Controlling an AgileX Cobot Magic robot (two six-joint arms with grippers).
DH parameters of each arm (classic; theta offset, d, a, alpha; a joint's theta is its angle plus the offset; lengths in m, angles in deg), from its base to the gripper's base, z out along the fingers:
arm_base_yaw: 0 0.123 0 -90
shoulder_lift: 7.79 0 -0.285 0
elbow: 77.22 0 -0.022 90
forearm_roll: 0 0.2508 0 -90
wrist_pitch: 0 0 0.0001 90
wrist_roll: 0 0.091 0 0
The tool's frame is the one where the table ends.
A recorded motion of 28 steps. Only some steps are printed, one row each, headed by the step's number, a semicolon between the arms.
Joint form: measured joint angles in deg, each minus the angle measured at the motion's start. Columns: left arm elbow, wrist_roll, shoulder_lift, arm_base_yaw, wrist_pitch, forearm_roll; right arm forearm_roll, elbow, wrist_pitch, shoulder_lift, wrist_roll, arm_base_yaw.
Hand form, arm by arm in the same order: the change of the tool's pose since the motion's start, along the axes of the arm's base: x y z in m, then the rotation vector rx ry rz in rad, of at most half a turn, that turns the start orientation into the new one. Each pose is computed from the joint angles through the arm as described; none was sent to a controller.
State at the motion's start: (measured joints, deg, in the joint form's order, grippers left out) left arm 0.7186 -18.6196 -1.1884 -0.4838 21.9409 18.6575; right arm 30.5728 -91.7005 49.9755 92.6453 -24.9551 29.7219
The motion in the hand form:
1: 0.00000 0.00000 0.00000 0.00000 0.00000 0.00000; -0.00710 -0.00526 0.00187 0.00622 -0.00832 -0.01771
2: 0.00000 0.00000 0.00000 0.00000 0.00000 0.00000; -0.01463 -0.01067 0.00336 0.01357 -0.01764 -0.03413
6: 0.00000 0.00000 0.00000 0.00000 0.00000 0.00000; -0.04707 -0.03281 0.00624 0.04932 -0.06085 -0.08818
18: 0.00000 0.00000 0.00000 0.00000 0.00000 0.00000; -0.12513 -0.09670 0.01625 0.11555 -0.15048 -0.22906
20: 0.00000 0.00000 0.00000 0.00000 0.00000 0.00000; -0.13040 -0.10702 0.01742 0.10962 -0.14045 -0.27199
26: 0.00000 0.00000 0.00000 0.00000 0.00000 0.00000; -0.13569 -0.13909 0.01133 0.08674 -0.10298 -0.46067
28: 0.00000 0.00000 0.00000 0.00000 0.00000 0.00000; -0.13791 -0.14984 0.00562 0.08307 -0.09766 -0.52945
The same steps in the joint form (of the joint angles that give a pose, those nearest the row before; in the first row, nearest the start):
1: 0.00 0.00 0.00 0.00 0.00 0.00; -0.45 2.16 -1.12 -2.05 0.69 0.00
2: 0.00 0.00 0.00 0.00 0.00 0.00; -0.77 4.45 -2.31 -4.18 1.23 0.00
6: 0.00 0.00 0.00 0.00 0.00 0.00; -1.29 13.92 -7.12 -13.07 2.45 0.00
18: 0.00 0.00 0.00 0.00 0.00 0.00; -5.79 29.29 -9.69 -34.44 9.02 -3.11
20: 0.00 0.00 0.00 0.00 0.00 0.00; -7.28 29.75 -8.06 -36.26 11.18 -4.94
26: 0.00 0.00 0.00 0.00 0.00 0.00; -11.87 32.15 -5.42 -40.08 17.75 -12.51
28: 0.00 0.00 0.00 0.00 0.00 0.00; -13.04 34.00 -5.68 -41.60 19.36 -15.30

